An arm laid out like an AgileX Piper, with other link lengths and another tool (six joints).
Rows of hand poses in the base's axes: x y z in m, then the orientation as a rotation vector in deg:
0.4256 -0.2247 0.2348 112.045 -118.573 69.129
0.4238 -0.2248 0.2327 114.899 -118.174 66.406
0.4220 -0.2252 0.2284 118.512 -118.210 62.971
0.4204 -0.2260 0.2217 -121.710 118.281 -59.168
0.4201 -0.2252 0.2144 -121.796 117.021 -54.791
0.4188 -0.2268 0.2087 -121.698 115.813 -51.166
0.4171 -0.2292 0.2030 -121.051 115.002 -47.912
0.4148 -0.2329 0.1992 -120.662 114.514 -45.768
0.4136 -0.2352 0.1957 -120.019 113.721 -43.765
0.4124 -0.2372 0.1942 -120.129 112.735 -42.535
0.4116 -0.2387 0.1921 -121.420 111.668 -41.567
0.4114 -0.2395 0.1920 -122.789 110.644 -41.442
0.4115 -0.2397 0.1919 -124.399 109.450 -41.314
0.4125 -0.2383 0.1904 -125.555 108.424 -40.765
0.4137 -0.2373 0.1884 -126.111 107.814 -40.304
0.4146 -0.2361 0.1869 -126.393 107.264 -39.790
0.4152 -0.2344 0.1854 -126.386 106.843 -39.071
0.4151 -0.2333 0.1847 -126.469 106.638 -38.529
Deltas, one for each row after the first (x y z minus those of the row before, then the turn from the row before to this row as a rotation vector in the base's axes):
-0.0018 -0.0001 -0.0021 1.443 1.492 1.550
-0.0018 -0.0004 -0.0043 2.248 1.537 1.902
-0.0016 -0.0008 -0.0067 2.580 1.387 1.793
-0.0003 0.0008 -0.0073 3.056 0.505 1.306
-0.0013 -0.0016 -0.0057 2.636 0.316 1.142
-0.0017 -0.0024 -0.0057 2.563 0.113 0.713
-0.0023 -0.0037 -0.0038 1.654 0.150 0.445
-0.0012 -0.0023 -0.0035 1.777 -0.166 0.553
-0.0012 -0.0020 -0.0015 0.963 -0.015 0.792
-0.0008 -0.0015 -0.0021 0.194 0.595 1.138
-0.0002 -0.0008 -0.0001 -0.381 0.399 1.030
0.0001 -0.0002 -0.0001 -0.477 0.479 1.194
0.0010 0.0014 -0.0015 -0.034 0.434 1.008
0.0012 0.0010 -0.0020 0.128 0.230 0.578
0.0009 0.0012 -0.0015 0.295 0.114 0.476
0.0006 0.0017 -0.0015 0.543 0.073 0.342
-0.0001 0.0011 -0.0007 0.325 0.158 0.210

